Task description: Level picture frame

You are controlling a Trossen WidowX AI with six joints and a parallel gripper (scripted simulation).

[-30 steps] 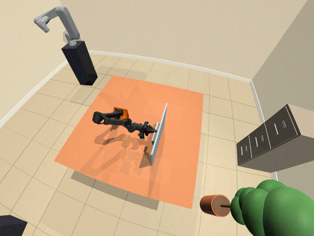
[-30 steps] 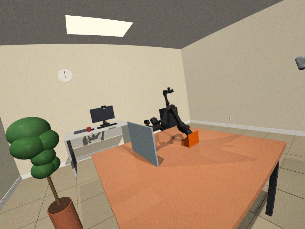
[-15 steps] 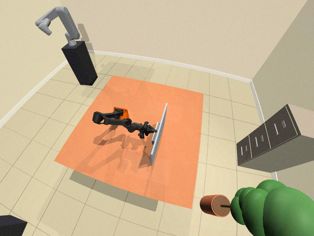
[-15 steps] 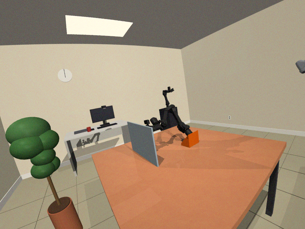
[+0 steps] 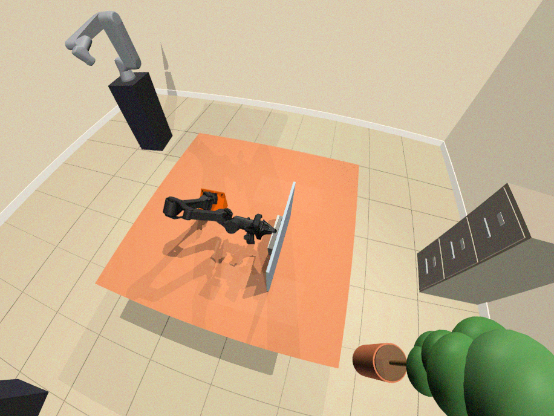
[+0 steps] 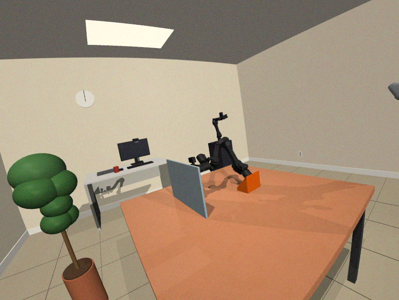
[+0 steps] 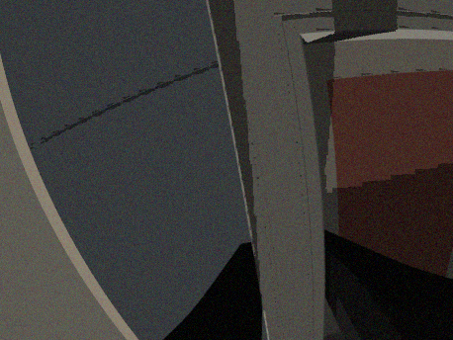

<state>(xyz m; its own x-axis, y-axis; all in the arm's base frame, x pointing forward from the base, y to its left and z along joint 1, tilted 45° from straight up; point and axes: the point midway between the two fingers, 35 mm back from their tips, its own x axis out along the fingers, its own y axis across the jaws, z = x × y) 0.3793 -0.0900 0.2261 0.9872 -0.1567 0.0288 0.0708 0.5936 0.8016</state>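
The picture frame lies 5 cm below my gripper tip and 1 cm to the left of it. Also, from my gripper tip: wall panel: 7 cm below, 2 cm ahead, 1 cm to the left.
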